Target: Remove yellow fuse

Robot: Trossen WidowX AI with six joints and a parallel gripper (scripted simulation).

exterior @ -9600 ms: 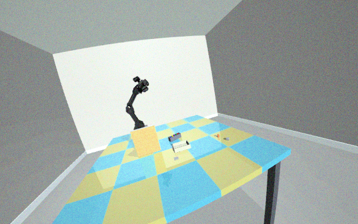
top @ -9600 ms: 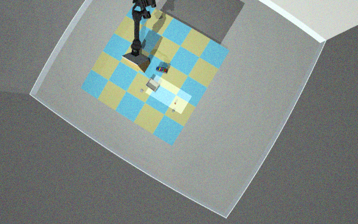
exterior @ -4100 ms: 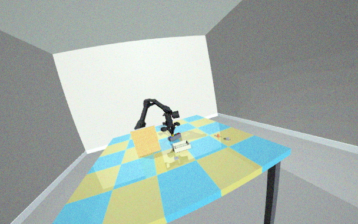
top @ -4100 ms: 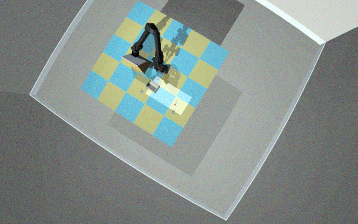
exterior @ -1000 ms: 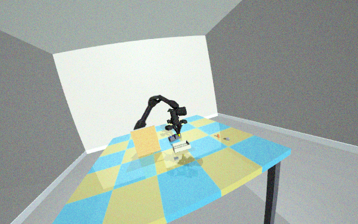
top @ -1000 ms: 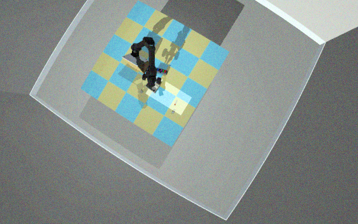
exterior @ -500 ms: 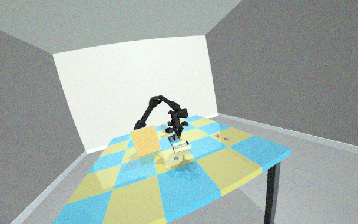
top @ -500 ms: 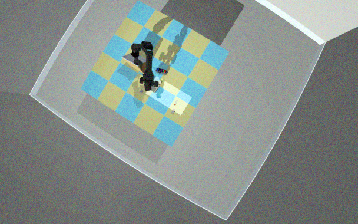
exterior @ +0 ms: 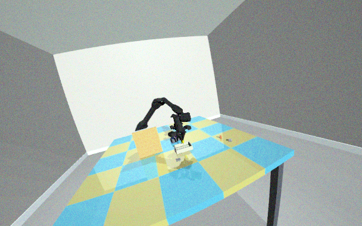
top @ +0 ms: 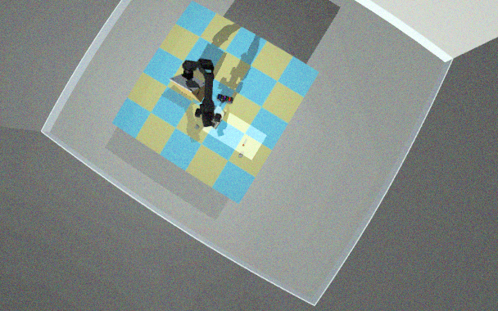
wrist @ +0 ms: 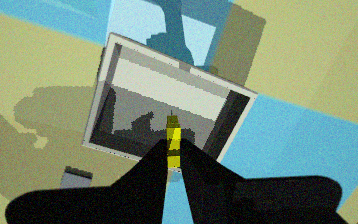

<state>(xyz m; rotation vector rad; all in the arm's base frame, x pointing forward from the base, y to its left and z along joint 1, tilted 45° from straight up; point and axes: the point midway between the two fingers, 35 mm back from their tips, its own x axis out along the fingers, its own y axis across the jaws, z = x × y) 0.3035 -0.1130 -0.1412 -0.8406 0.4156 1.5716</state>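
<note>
My gripper tip is now 10 mm above the yellow fuse. From my gripper tip the other things lie so: tray (70 mm below).
</note>
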